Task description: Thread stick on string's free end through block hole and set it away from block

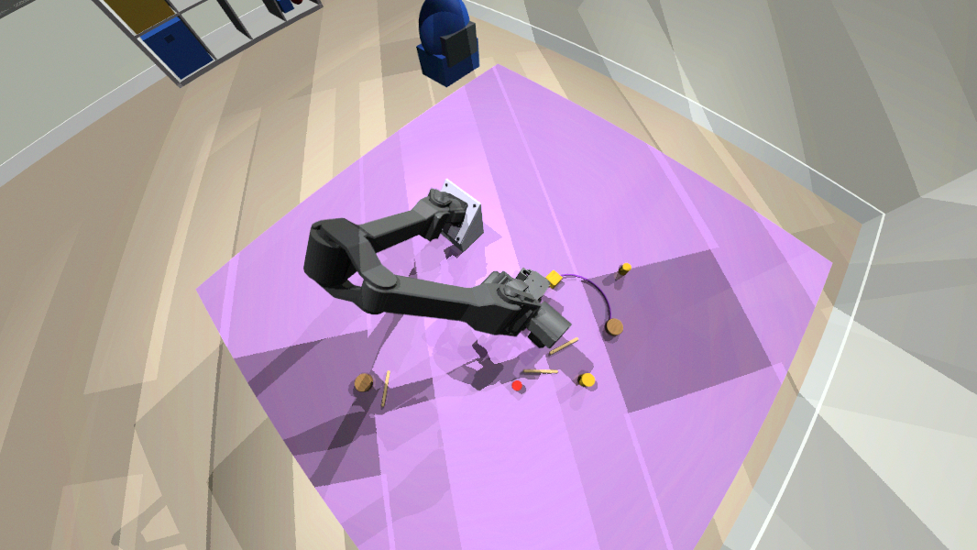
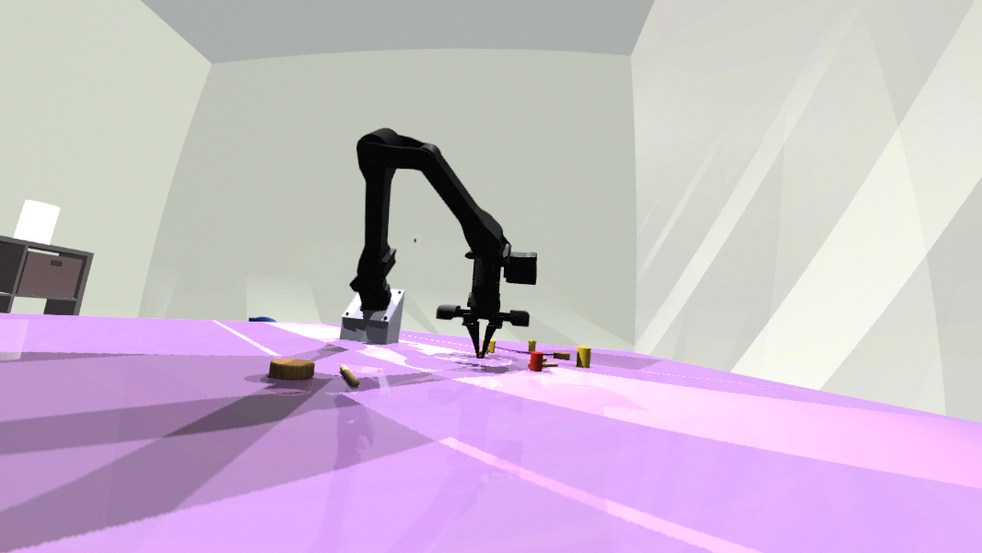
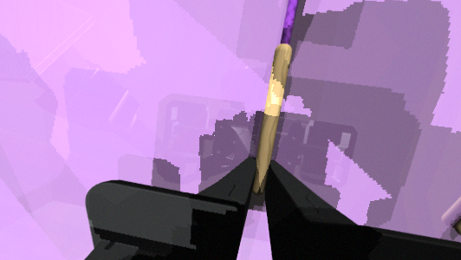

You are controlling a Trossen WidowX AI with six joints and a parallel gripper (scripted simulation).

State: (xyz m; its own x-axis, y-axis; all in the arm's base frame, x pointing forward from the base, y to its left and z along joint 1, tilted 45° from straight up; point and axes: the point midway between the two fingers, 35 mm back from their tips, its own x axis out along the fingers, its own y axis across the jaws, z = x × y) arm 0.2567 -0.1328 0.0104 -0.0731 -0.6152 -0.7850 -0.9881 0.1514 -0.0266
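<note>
Right now my gripper tip is 4 cm to the right of the thin stick and 1 cm below it. Round my gripper tip: yellow wooden block 12 cm to the left, 2 cm ahead, 1 cm above; then red piece 14 cm to the right, 9 cm ahead, 1 cm above.
</note>
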